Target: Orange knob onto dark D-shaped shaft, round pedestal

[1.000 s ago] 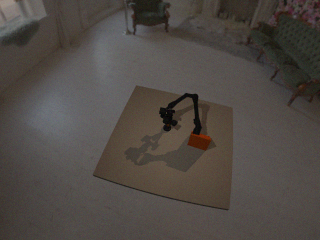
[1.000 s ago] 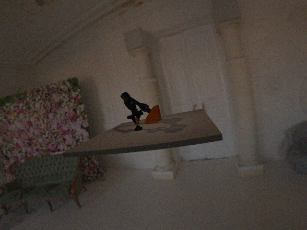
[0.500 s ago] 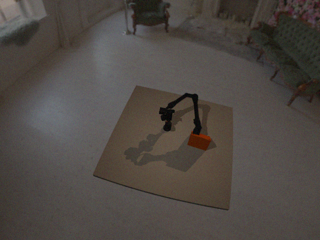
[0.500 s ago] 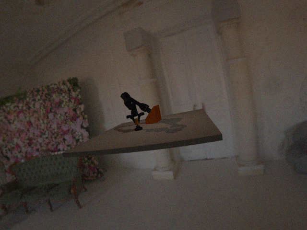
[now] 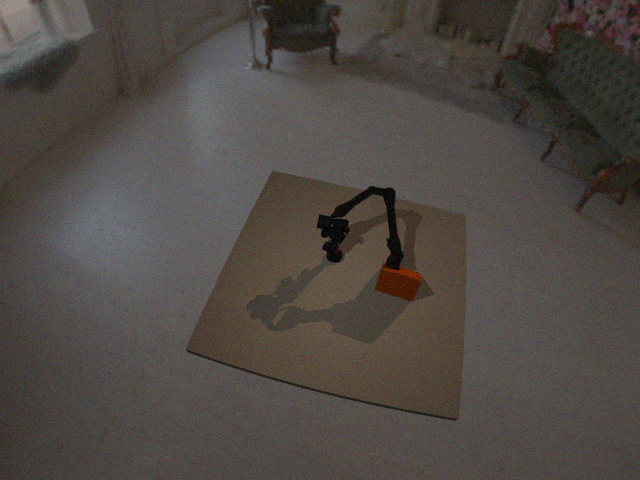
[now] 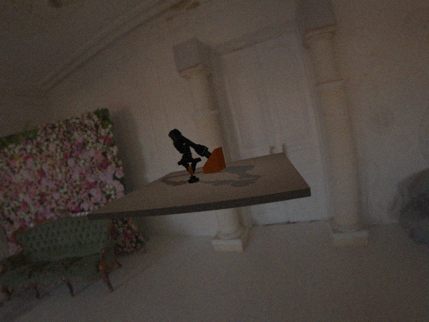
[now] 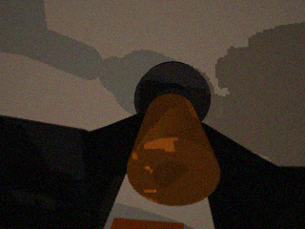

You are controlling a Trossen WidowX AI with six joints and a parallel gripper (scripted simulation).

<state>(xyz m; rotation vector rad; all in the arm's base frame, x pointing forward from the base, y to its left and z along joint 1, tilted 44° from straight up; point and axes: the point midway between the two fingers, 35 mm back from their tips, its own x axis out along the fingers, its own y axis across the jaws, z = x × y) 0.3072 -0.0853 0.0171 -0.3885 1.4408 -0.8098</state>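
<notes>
Now: the dark round pedestal 40 mm below my gripper tip. Also, from my gripper tip: orange knob (20 mm above).
</notes>
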